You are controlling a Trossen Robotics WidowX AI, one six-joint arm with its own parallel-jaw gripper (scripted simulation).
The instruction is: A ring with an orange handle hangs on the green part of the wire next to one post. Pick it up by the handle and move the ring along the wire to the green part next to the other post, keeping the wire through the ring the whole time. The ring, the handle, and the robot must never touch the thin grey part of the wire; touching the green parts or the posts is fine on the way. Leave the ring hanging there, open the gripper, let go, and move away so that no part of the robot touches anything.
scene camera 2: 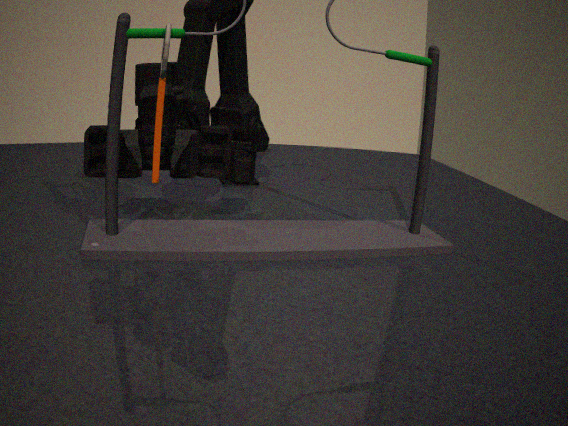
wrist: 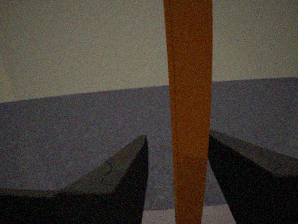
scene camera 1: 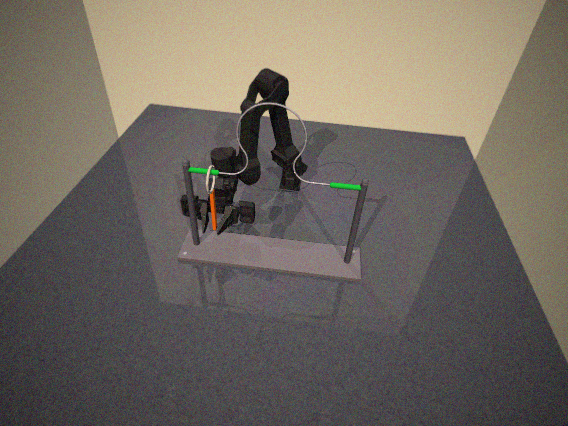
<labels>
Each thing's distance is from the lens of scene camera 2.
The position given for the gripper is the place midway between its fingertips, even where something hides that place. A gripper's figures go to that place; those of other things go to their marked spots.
gripper [scene camera 2: 156,171]: 53 cm
ring [scene camera 2: 166,44]: 53 cm
</labels>
